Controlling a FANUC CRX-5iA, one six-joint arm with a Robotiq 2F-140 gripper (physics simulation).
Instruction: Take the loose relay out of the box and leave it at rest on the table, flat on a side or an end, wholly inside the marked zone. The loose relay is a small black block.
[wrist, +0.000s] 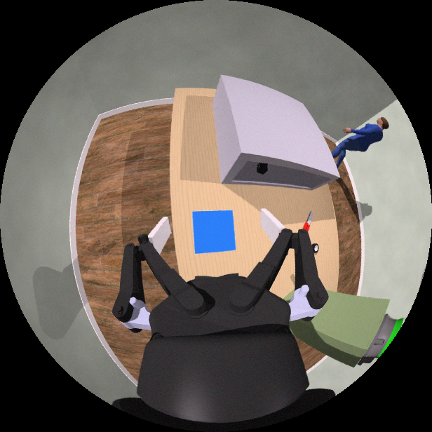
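Note:
The loose relay (262, 168) is a small black block inside the open front of the grey box (275, 120), towards the left part of the opening. The box stands at the back of the table (200, 192), its opening facing the gripper side. The marked zone (214, 232) is a blue square on the table, in front of the box and a little to its left. My gripper (214, 220) is open with nothing between its fingers. Its fingertips show on either side of the blue zone, apart from the box and the relay. The deeper inside of the box is hidden by its top.
A red-handled tool (306, 225) with a grey blade lies right of the right finger. A small black and white round item (315, 248) is near it. A green block-shaped object (345, 322) is at the lower right. A person in blue (364, 138) is beyond the table.

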